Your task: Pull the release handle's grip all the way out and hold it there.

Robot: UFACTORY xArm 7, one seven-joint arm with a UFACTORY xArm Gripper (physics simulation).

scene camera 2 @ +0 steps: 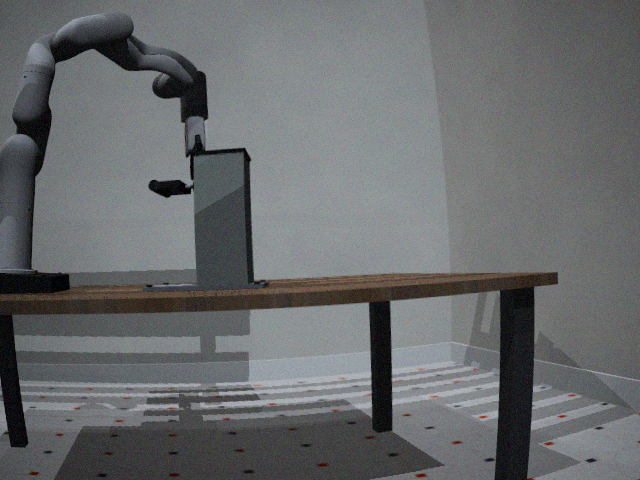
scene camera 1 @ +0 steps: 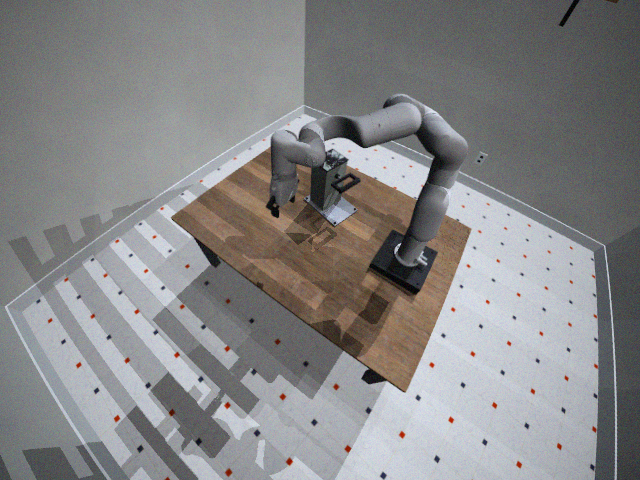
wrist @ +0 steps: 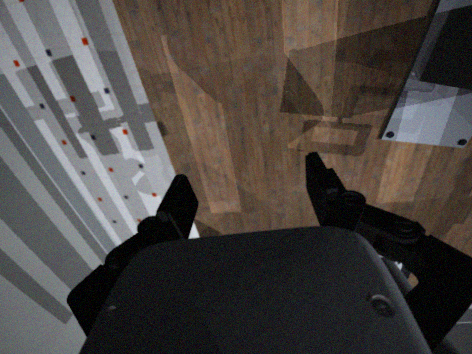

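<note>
The release handle's grip (scene camera 1: 338,188) (scene camera 2: 168,187) is a black rectangular loop. It sticks out level from the upper part of a grey-green upright box (scene camera 1: 320,187) (scene camera 2: 219,227), on the side towards the arm's base. A short light rod shows between grip and box in the second scene view. My gripper (scene camera 1: 283,204) (wrist: 246,180) is open and empty, pointing down beside the box, apart from the grip. In the second scene view its fingertips are partly hidden behind the box. The grip itself does not show in the wrist view; its shadow lies on the table.
The box stands on a pale bolted base plate (scene camera 1: 340,211) (wrist: 422,117) on the wooden table (scene camera 1: 248,222) (scene camera 2: 387,283) (wrist: 260,100). The arm's black base (scene camera 1: 382,263) (scene camera 2: 46,282) is on the same table. The table's long edge shows left of my gripper in the wrist view.
</note>
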